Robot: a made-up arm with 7 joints. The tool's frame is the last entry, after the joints.
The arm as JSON. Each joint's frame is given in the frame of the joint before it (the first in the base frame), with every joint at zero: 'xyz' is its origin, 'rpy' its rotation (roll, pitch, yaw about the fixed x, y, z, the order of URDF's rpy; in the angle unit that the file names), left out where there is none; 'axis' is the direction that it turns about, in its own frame. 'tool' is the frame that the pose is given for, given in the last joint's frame.
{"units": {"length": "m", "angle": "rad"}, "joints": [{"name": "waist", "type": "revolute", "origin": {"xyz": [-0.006, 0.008, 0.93]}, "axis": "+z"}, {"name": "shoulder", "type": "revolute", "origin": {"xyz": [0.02, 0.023, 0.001], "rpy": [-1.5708, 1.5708, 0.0]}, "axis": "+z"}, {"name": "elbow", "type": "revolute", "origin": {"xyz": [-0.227, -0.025, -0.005], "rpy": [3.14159, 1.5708, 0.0]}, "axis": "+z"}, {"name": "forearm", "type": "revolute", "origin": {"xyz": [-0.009, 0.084, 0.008], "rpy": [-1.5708, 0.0, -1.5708]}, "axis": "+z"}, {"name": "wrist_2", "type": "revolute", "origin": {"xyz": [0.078, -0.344, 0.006], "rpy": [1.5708, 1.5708, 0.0]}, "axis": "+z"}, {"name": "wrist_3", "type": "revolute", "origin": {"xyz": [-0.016, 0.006, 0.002], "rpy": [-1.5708, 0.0, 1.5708]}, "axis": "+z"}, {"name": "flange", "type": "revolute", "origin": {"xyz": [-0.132, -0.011, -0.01], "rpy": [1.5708, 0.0, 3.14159]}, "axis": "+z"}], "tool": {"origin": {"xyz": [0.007, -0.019, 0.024], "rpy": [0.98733, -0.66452, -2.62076]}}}
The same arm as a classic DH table. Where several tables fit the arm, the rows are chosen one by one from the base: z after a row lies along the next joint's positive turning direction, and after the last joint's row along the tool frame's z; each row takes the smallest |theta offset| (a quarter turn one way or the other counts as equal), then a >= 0, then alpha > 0; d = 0 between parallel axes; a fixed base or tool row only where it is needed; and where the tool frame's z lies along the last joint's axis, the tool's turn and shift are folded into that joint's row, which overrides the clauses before.
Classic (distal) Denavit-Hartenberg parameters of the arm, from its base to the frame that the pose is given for. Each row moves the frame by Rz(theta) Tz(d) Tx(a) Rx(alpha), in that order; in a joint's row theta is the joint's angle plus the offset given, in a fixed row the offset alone. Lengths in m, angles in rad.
base (fixed): d 0, theta offset -0.9273, a -0.01, alpha 0
waist: d 0.931, theta offset 0.9273, a 0.02, alpha -1.5708
shoulder: d 0.018, theta offset 0, a 0.025, alpha 1.5708
elbow: d 0.235, theta offset 0, a 0.084, alpha 1.5708
forearm: d -0.003, theta offset 0, a -0.078, alpha -1.5708
wrist_2: d 0.346, theta offset 0, a -0.006, alpha 1.5708
wrist_3: d 0.006, theta offset 0, a 0.132, alpha 1.5708
flange: d 0.0225, theta offset 0.1342, a 0.0044, alpha -1.1222
tool (fixed): d -0.0219, theta offset -2.3878, a 0, alpha 0

